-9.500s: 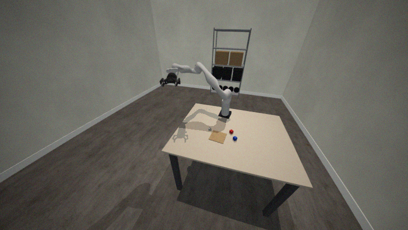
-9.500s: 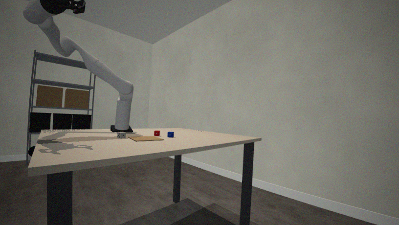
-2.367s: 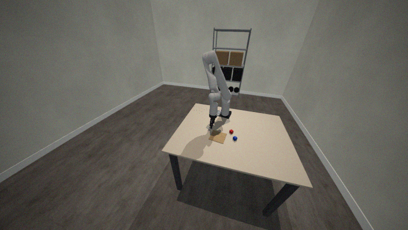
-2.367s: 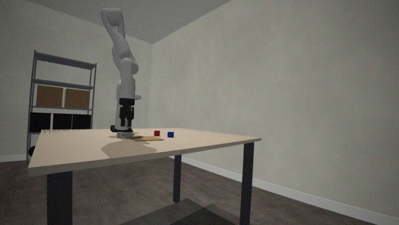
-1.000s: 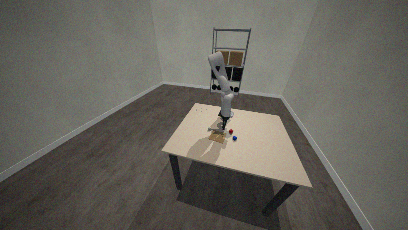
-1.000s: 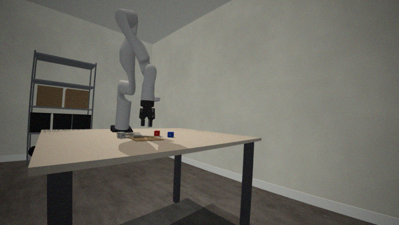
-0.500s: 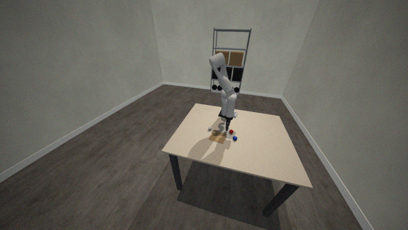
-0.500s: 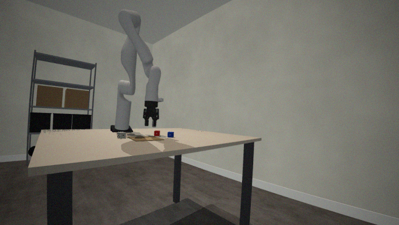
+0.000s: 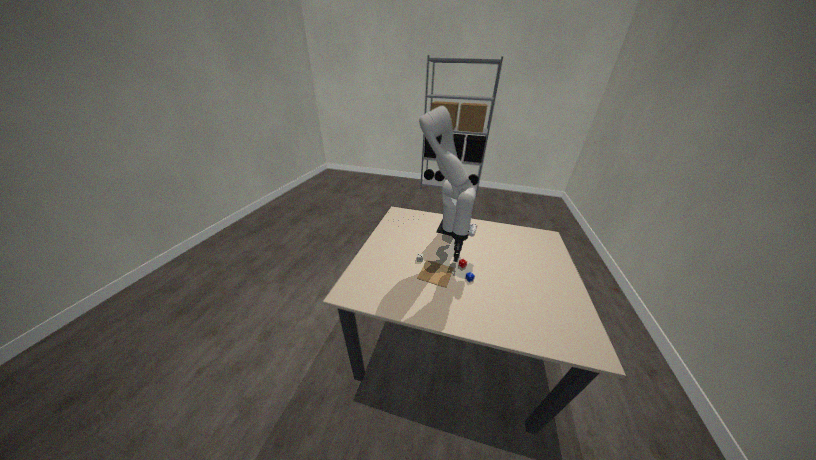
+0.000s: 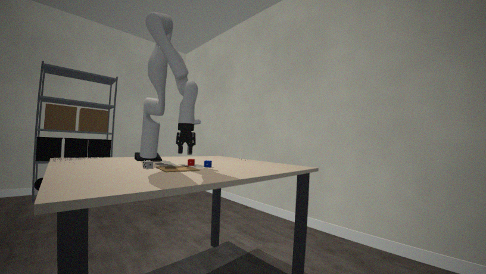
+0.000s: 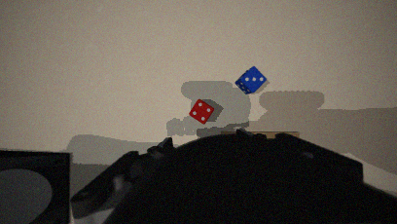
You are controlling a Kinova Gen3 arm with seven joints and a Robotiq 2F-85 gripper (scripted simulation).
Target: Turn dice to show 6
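My hand is 40 mm to the right of the red die and 50 mm above it. Also, from my hand: tan mat: 100 mm ahead, 80 mm to the right, 60 mm below; white die: 30 mm ahead, 180 mm to the right, 50 mm below; blue die: 80 mm ahead, 80 mm to the left, 50 mm below.
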